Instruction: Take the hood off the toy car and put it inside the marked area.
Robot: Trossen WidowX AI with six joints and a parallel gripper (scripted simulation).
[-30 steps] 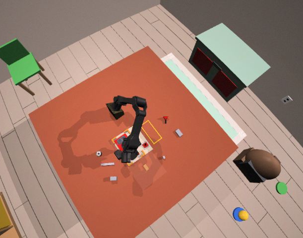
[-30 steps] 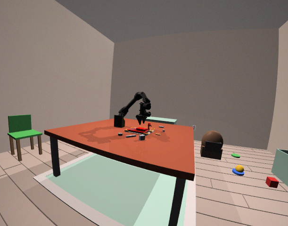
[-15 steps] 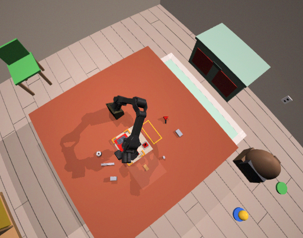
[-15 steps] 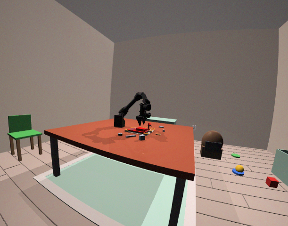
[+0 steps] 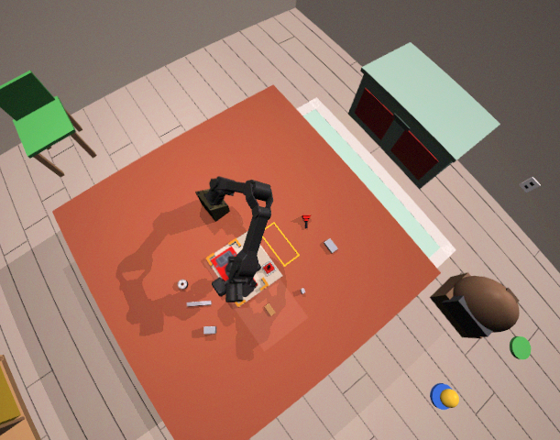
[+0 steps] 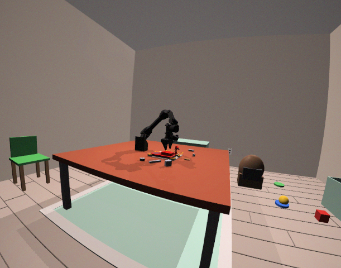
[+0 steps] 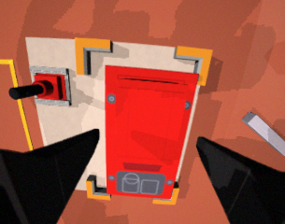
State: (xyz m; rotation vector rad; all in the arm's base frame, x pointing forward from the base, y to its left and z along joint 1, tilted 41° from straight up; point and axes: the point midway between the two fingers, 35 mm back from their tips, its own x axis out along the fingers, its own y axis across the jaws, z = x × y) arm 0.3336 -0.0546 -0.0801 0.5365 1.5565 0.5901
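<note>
My gripper tip is 3 cm above the red hood. Also, from my gripper tip: white wheel 12 cm behind, 20 cm to the right, 6 cm below; then beige base plate 3 cm behind, 3 cm to the left, 6 cm below.
</note>
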